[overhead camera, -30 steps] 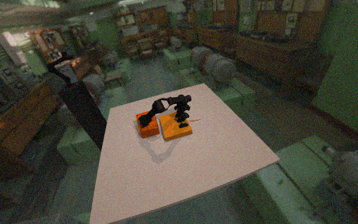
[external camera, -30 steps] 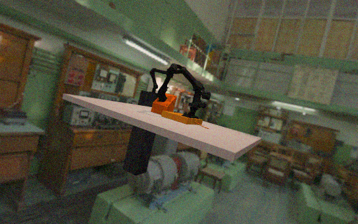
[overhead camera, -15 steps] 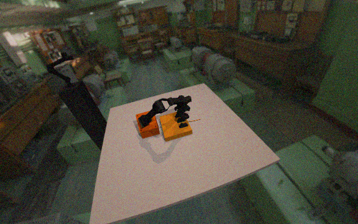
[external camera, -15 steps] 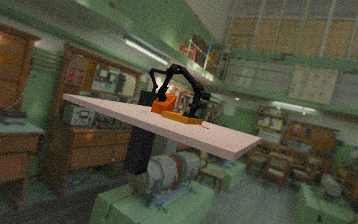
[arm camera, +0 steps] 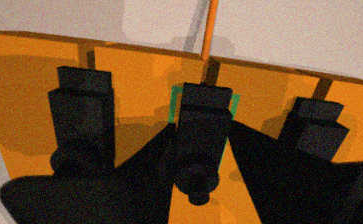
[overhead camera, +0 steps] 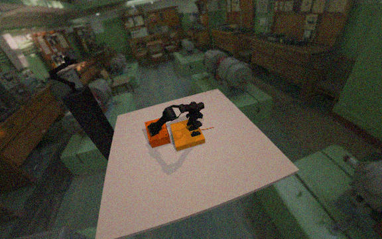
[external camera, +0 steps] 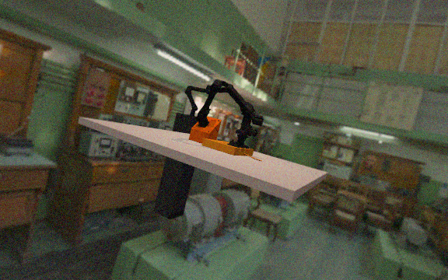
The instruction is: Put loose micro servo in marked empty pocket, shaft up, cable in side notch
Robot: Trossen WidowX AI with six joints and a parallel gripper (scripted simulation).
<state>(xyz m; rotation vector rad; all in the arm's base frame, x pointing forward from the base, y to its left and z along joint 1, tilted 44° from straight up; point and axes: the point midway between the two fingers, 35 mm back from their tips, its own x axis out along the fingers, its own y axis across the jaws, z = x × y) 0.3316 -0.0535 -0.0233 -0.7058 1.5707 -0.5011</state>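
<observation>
Right now the orange deck is 120 mm behind my gripper tip and 30 mm below it.
</observation>
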